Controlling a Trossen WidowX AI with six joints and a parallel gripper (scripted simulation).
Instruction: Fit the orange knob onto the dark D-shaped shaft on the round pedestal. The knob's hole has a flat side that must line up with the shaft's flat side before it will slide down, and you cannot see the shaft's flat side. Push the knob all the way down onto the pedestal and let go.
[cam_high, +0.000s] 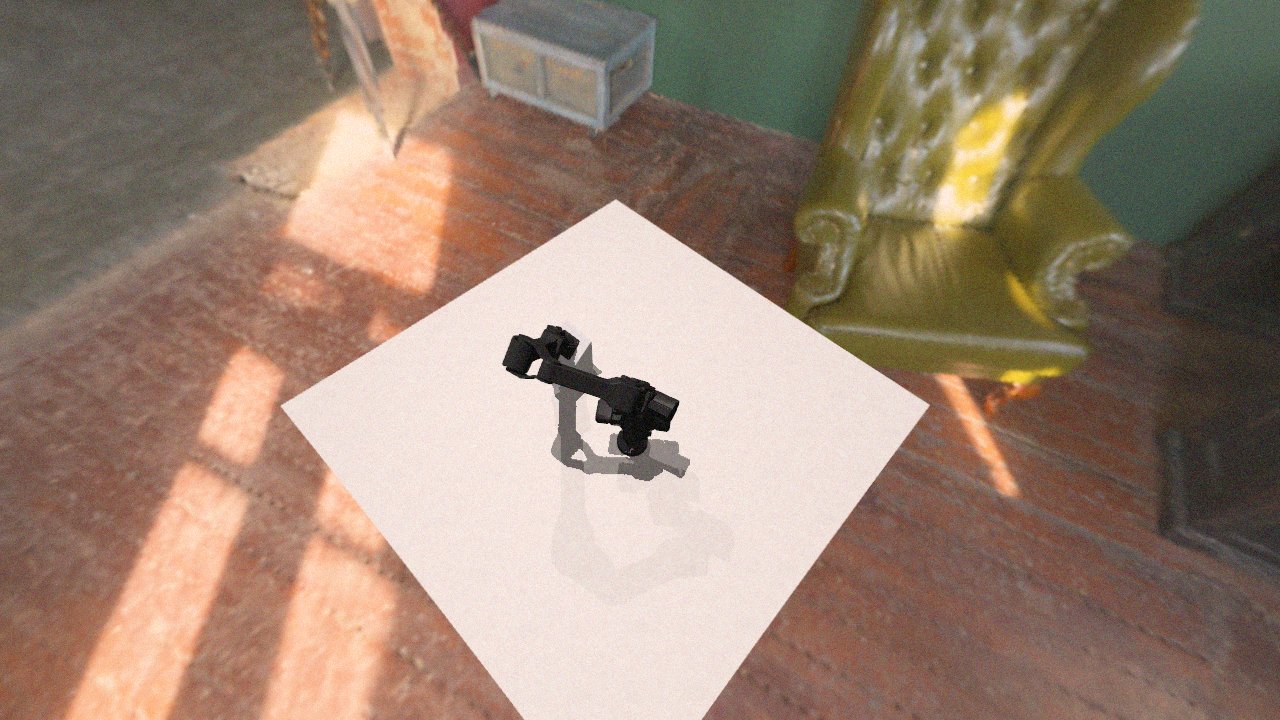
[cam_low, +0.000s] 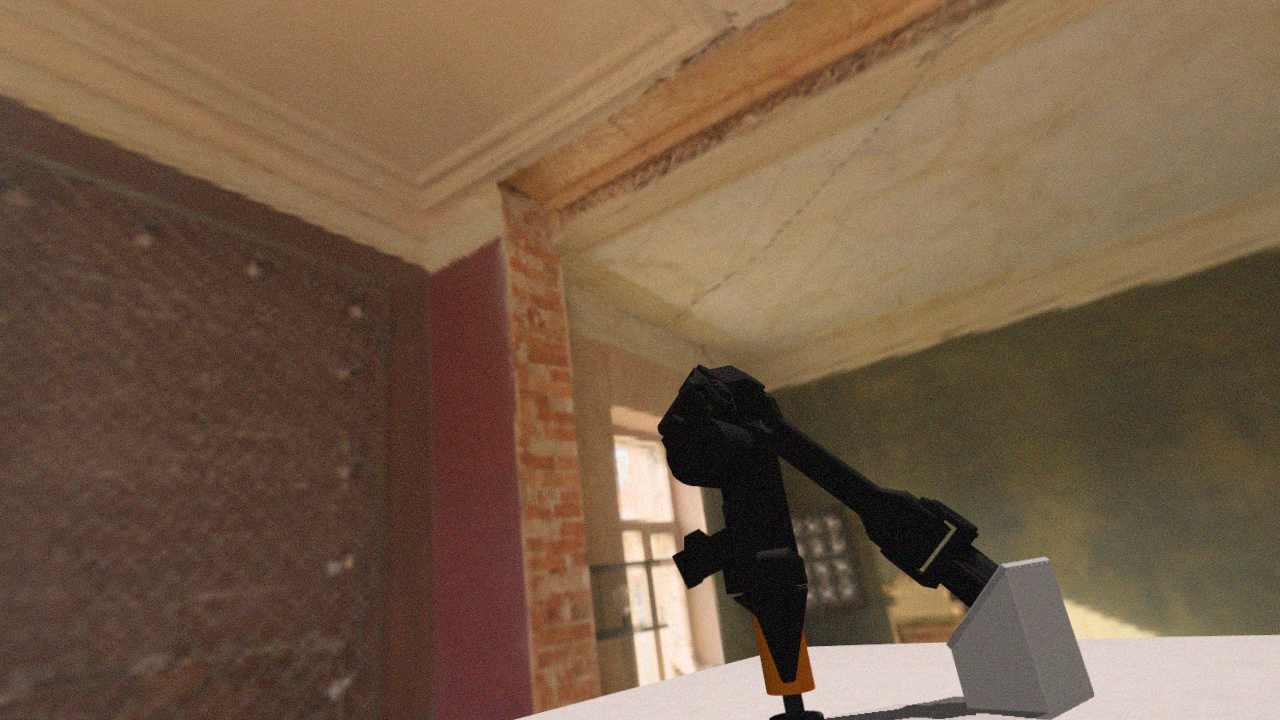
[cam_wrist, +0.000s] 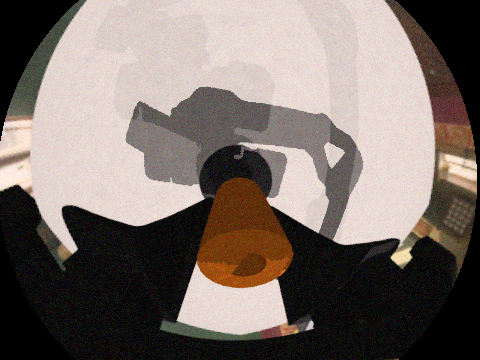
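Now: gripper tip 20 mm below the orange knob. Also, from my gripper tip: D-shaped shaft 40 mm below.
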